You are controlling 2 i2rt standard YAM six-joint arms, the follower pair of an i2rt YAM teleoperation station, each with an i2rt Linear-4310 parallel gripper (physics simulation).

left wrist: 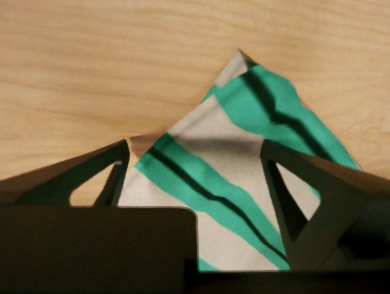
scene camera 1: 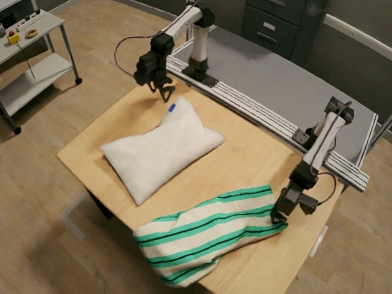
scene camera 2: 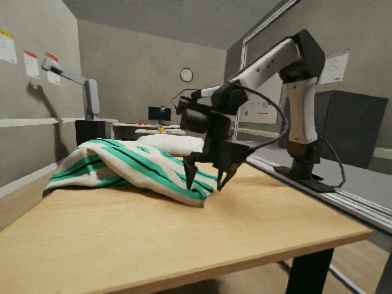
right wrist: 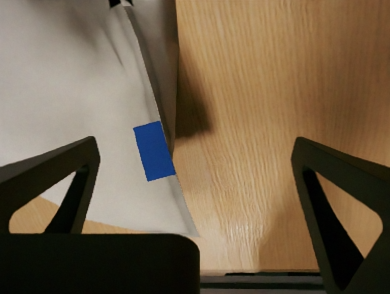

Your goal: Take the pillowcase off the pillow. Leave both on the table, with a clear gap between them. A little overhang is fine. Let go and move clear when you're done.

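The white pillow (scene camera 1: 160, 150) (scene camera 2: 172, 144) (right wrist: 75, 100) lies bare on the table (scene camera 1: 250, 155), its blue tag at the upper corner in scene camera 1. The green-striped pillowcase (scene camera 1: 215, 225) (scene camera 2: 135, 167) (left wrist: 200, 172) lies apart from it, rumpled and raised in the middle, with a narrow strip of wood between them; its lower-left end hangs over the table's edge. My left gripper (scene camera 1: 280, 219) (scene camera 2: 204, 190) (left wrist: 195, 147) is open, its fingers low around the pillowcase's right-hand end. My right gripper (scene camera 1: 160, 94) (right wrist: 195, 147) is open above the pillow's tagged corner.
An aluminium rail (scene camera 1: 260, 115) with both arm bases runs along the table's back side. A grey surface (scene camera 1: 280, 85) and a dark drawer cabinet (scene camera 1: 272, 42) stand behind it. A white trolley (scene camera 1: 50, 67) stands at the upper left.
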